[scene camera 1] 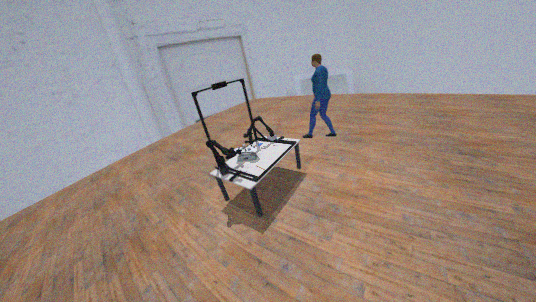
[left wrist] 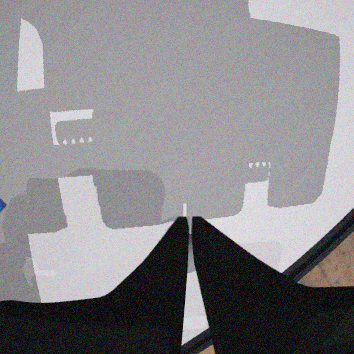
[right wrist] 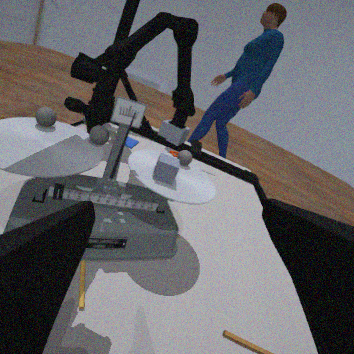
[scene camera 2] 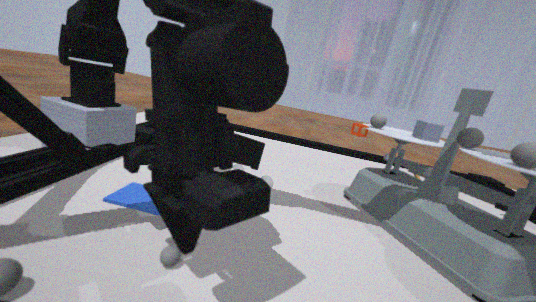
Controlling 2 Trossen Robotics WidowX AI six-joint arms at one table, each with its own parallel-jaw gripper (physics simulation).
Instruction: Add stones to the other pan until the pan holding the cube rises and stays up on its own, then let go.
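Places are measured from the left arm's base along level axes (x ahead, y left, z up), in metres.
Pixels of known places: left gripper, fingertip midpoint: [scene camera 1: 251, 146] [left wrist: 188, 224] [scene camera 2: 186, 251]; right gripper, fingertip midpoint: [right wrist: 179, 208]; left arm's base, link origin: [scene camera 1: 272, 135] [right wrist: 176, 124] [scene camera 2: 92, 102]; right arm's base, link origin: [scene camera 1: 222, 167].
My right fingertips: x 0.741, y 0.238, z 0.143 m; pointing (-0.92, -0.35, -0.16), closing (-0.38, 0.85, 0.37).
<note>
Ahead of a thing's pixels: the offset from my right fingertips to its middle. "pt": to the spot under its first point.
The grey balance scale {0.114 m down, 0.144 m back, 0.124 m right} [scene camera 1: 248, 157] [scene camera 2: 430, 235] [right wrist: 130, 240] has two white pans. The cube pan {0.087 m down, 0.207 m back, 0.054 m right} [scene camera 2: 400, 134] [right wrist: 202, 194] holds the grey cube {0.072 m down, 0.175 m back, 0.060 m right} [scene camera 2: 428, 131] [right wrist: 166, 169] and a stone {0.073 m down, 0.255 m back, 0.057 m right} [scene camera 2: 378, 120] [right wrist: 185, 158]. The other pan {0.075 m down, 0.081 m back, 0.195 m right} [right wrist: 30, 162] bears a stone {0.061 m down, 0.111 m back, 0.232 m right} [scene camera 2: 525, 155] [right wrist: 46, 116] and a second stone {0.061 m down, 0.143 m back, 0.161 m right} [scene camera 2: 470, 137] [right wrist: 99, 135]. Which pan is higher is unclear. My left gripper [scene camera 2: 187, 249] [left wrist: 188, 224] is shut and empty over the table; a grey stone {0.221 m down, 0.417 m back, 0.408 m right} [scene camera 2: 170, 256] shows beside its fingertips in scene camera 2. My right gripper [right wrist: 179, 208] is open and empty before the scale.
A blue pad {0.228 m down, 0.531 m back, 0.324 m right} [scene camera 2: 131, 196] [right wrist: 132, 143] lies behind the left gripper in scene camera 2. Other stones are at the lower left [scene camera 2: 9, 276] and behind the gripper. Yellow sticks {0.227 m down, 0.060 m back, 0.082 m right} [right wrist: 82, 292] {pt 0.224 m down, 0.104 m back, 0.173 m left} [right wrist: 245, 342] lie near the scale. A person [scene camera 1: 321, 90] [right wrist: 245, 80] stands beyond the table.
</note>
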